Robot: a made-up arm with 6 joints. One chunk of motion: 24 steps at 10 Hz.
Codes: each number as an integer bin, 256 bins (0 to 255) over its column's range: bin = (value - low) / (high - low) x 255, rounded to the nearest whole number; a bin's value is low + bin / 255 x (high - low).
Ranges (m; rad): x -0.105..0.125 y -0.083..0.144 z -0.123..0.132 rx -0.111..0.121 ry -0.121..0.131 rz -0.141..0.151
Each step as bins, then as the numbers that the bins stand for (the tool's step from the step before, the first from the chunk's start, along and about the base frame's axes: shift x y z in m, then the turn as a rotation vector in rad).
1 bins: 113 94 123 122 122 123
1 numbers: -0.00308 0.00068 0.00000 0.00000 -0.00044 -0.00015
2 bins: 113 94 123 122 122 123
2 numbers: -0.00308 0.00068 0.00000 0.00000 -0.00044 -0.00015
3 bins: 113 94 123 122 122 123
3 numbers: -0.00308 0.00068 0.00000 0.00000 -0.00044 -0.00015
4 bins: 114 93 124 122 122 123
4 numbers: -0.00218 -0.00021 0.00100 0.00000 -0.00044 -0.00015
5 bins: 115 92 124 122 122 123
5 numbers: -0.00127 -0.00110 0.00100 0.00000 -0.00044 -0.00015
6 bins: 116 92 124 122 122 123
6 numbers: -0.00037 -0.00110 0.00100 0.00000 -0.00044 -0.00015
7 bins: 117 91 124 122 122 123
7 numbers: 0.00053 -0.00199 0.00100 0.00000 -0.00044 -0.00015
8 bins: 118 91 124 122 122 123
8 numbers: 0.00143 -0.00199 0.00100 0.00000 -0.00044 -0.00015
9 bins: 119 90 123 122 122 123
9 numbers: 0.00233 -0.00288 0.00000 0.00000 -0.00044 -0.00015
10 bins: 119 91 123 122 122 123
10 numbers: 0.00233 -0.00199 0.00000 0.00000 -0.00044 -0.00015
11 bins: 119 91 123 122 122 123
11 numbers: 0.00233 -0.00199 0.00000 0.00000 -0.00044 -0.00015
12 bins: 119 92 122 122 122 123
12 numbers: 0.00233 -0.00110 -0.00100 0.00000 -0.00044 -0.00015
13 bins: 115 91 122 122 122 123
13 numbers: -0.00127 -0.00199 -0.00100 0.00000 -0.00044 -0.00015
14 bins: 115 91 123 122 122 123
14 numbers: -0.00127 -0.00199 0.00000 0.00000 -0.00044 -0.00015
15 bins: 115 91 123 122 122 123
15 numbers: -0.00127 -0.00199 0.00000 0.00000 -0.00044 -0.00015
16 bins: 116 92 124 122 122 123
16 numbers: -0.00037 -0.00110 0.00100 0.00000 -0.00044 -0.00015
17 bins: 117 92 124 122 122 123
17 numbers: 0.00053 -0.00110 0.00100 0.00000 -0.00044 -0.00015
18 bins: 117 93 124 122 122 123
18 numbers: 0.00053 -0.00021 0.00100 0.00000 -0.00044 -0.00015
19 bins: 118 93 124 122 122 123
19 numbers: 0.00143 -0.00021 0.00100 0.00000 -0.00044 -0.00015
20 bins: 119 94 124 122 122 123
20 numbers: 0.00233 0.00068 0.00100 0.00000 -0.00044 -0.00015
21 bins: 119 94 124 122 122 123
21 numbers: 0.00233 0.00068 0.00100 0.00000 -0.00044 -0.00015
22 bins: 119 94 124 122 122 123
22 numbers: 0.00233 0.00068 0.00100 0.00000 -0.00044 -0.00015
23 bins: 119 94 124 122 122 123
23 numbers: 0.00233 0.00068 0.00100 0.00000 -0.00044 -0.00015
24 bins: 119 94 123 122 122 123
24 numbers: 0.00233 0.00068 0.00000 0.00000 -0.00044 -0.00015
